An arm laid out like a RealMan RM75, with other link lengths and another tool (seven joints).
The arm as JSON. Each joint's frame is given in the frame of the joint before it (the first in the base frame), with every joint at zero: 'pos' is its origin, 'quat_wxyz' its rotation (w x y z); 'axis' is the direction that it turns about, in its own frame. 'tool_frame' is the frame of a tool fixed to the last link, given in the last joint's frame.
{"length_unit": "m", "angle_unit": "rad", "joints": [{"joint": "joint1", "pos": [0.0, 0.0, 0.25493], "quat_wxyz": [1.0, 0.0, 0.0, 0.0], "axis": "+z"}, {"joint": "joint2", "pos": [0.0, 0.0, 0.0], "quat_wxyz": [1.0, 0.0, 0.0, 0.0], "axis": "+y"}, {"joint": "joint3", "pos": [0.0, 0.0, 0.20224], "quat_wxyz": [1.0, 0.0, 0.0, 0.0], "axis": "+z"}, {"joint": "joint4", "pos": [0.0, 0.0, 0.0], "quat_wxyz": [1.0, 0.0, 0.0, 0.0], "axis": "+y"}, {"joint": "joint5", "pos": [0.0, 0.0, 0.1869], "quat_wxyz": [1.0, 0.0, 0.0, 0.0], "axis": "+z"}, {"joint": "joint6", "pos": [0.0, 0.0, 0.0], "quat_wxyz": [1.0, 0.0, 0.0, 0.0], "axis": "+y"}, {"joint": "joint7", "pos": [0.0, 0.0, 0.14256], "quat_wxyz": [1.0, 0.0, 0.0, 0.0], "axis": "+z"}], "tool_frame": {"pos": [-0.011, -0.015, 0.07], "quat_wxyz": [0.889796, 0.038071, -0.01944, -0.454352]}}
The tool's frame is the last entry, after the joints.
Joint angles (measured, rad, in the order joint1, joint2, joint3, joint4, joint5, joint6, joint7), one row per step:
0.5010 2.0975 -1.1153 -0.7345 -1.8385 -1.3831 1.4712
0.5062 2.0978 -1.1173 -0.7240 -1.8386 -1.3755 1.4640
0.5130 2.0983 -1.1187 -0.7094 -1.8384 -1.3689 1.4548
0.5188 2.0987 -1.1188 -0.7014 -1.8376 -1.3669 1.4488
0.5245 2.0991 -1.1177 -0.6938 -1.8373 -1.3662 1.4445
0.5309 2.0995 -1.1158 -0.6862 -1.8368 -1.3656 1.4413
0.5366 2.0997 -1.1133 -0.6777 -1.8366 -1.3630 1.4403
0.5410 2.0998 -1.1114 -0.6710 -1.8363 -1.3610 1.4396
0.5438 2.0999 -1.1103 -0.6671 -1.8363 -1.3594 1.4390
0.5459 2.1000 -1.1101 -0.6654 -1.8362 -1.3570 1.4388
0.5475 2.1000 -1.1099 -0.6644 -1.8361 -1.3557 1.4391
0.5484 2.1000 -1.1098 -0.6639 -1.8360 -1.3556 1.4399
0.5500 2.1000 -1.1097 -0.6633 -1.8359 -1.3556 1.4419
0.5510 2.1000 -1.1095 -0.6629 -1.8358 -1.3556 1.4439
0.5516 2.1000 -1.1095 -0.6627 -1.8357 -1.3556 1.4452
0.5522 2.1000 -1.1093 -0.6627 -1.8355 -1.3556 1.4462
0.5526 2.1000 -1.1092 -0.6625 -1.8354 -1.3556 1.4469
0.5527 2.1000 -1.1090 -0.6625 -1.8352 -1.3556 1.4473
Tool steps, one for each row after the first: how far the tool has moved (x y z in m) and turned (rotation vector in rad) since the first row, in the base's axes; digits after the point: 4 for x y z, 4 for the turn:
0.0004 0.0004 -0.0017 0.0005 -0.0037 0.0017
0.0008 0.0004 -0.0040 -0.0013 -0.0063 0.0038
-0.0001 0.0006 -0.0051 -0.0026 -0.0062 0.0080
-0.0009 0.0007 -0.0061 -0.0045 -0.0052 0.0109
-0.0020 0.0010 -0.0069 -0.0062 -0.0034 0.0131
-0.0023 0.0016 -0.0077 -0.0072 -0.0020 0.0109
-0.0026 0.0020 -0.0083 -0.0080 -0.0008 0.0089
-0.0027 0.0023 -0.0086 -0.0081 -0.0005 0.0081
-0.0029 0.0029 -0.0088 -0.0070 -0.0011 0.0080
-0.0032 0.0032 -0.0089 -0.0065 -0.0013 0.0079
-0.0034 0.0034 -0.0090 -0.0069 -0.0010 0.0076
-0.0038 0.0036 -0.0090 -0.0078 -0.0003 0.0068
-0.0040 0.0037 -0.0090 -0.0085 0.0004 0.0056
-0.0042 0.0038 -0.0091 -0.0090 0.0008 0.0048
-0.0044 0.0039 -0.0090 -0.0091 0.0013 0.0044
-0.0045 0.0040 -0.0090 -0.0093 0.0016 0.0039
-0.0046 0.0041 -0.0090 -0.0092 0.0020 0.0035

